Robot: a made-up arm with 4 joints.
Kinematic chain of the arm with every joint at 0, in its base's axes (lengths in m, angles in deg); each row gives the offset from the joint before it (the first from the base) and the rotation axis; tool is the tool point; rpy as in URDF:
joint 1: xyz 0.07 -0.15 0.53 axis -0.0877 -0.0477 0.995
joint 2: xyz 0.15 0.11 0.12 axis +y
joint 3: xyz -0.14 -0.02 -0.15 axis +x
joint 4: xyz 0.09 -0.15 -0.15 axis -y
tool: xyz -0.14 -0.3 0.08 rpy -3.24 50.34 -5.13
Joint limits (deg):
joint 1: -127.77..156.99
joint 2: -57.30..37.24
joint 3: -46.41..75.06
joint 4: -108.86..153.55
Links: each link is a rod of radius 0.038 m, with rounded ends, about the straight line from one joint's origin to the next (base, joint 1, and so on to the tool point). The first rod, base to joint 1, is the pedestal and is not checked.
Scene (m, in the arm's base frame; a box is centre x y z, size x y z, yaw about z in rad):
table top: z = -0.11
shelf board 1: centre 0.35 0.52 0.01 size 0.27 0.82 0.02 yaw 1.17
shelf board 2: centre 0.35 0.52 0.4 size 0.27 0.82 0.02 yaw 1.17
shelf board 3: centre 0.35 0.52 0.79 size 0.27 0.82 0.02 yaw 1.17
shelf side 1: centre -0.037 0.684 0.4 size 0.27 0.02 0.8 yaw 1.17
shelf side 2: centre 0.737 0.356 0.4 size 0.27 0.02 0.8 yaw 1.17
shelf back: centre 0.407 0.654 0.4 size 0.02 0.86 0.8 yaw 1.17
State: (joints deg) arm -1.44 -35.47 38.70 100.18
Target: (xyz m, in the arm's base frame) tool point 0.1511 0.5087 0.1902
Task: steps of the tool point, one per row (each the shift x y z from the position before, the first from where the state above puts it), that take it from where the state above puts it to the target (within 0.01 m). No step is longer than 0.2 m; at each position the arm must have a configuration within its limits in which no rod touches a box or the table.
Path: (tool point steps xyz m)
1: 0.0466 0.1067 0.0233
2: 0.0162 0.1221 0.0235
3: -0.0186 0.1288 0.0229
4: -0.0550 0.1255 0.0214
5: -0.0903 0.1121 0.0198
6: -0.1215 0.0889 0.0177
7: -0.1462 0.0572 0.0159

